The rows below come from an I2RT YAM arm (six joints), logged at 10 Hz.
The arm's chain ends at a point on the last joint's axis. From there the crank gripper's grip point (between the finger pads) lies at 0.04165 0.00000 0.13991 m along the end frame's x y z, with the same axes.
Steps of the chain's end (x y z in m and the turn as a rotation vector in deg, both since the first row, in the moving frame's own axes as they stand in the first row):
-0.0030, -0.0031, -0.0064, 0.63, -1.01, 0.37
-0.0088, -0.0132, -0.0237, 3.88, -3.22, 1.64
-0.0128, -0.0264, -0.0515, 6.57, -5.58, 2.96
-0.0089, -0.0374, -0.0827, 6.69, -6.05, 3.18
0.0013, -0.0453, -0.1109, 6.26, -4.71, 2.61
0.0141, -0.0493, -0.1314, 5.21, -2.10, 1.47
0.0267, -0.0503, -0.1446, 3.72, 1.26, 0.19
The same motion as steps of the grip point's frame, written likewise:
-0.0055, -0.0044, -0.0057, 0.63, -1.01, 0.37
-0.0166, -0.0217, -0.0219, 3.88, -3.22, 1.64
-0.0262, -0.0408, -0.0489, 6.57, -5.58, 2.96
-0.0234, -0.0520, -0.0799, 6.69, -6.05, 3.18
-0.0100, -0.0591, -0.1087, 6.26, -4.71, 2.61
0.0091, -0.0611, -0.1305, 5.21, -2.10, 1.47
0.0298, -0.0592, -0.1458, 3.72, 1.26, 0.19

